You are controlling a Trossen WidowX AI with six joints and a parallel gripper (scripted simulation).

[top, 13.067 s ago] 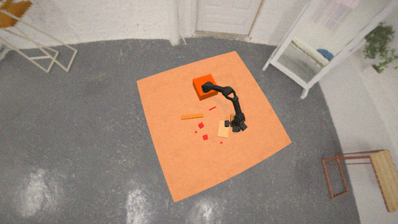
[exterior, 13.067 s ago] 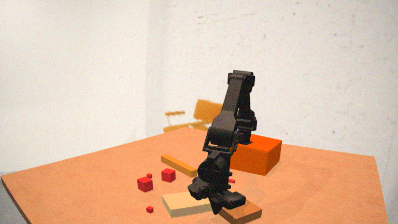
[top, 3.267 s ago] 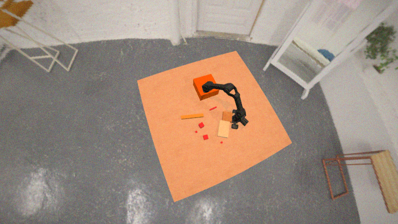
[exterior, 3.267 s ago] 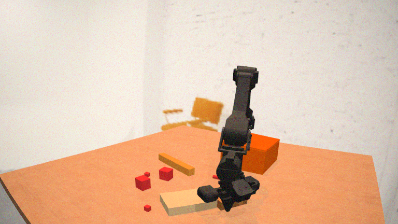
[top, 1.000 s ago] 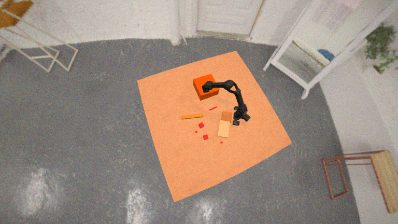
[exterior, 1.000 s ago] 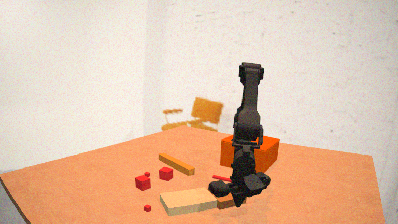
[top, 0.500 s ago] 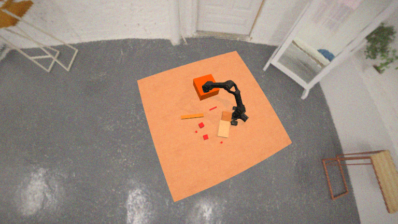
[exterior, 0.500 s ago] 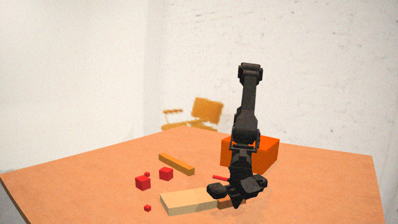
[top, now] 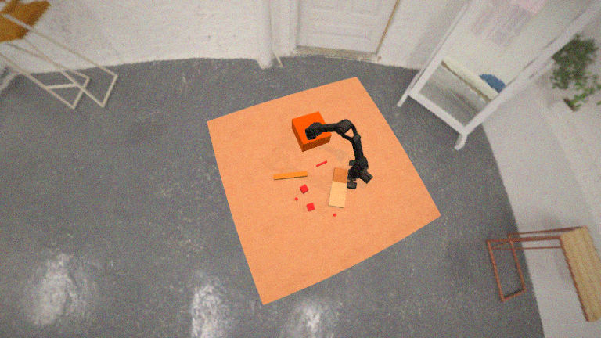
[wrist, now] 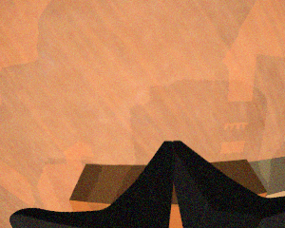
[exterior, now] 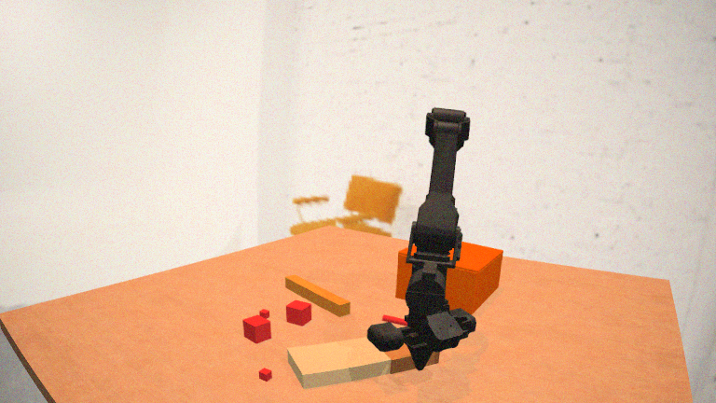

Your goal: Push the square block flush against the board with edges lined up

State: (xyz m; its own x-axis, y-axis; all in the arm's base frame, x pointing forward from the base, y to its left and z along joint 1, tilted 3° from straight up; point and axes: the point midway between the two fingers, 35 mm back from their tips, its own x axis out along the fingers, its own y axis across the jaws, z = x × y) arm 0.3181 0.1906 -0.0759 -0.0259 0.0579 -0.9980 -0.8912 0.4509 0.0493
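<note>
My gripper tip is 30 mm past the square block, 60 mm to the left of it and 10 mm below it. Round my gripper tip: long orange bar 120 mm behind, 380 mm to the right, 10 mm above; then board 80 mm ahead, 120 mm to the right, 10 mm above; then thin red stick 150 mm behind, 150 mm to the right.
</note>
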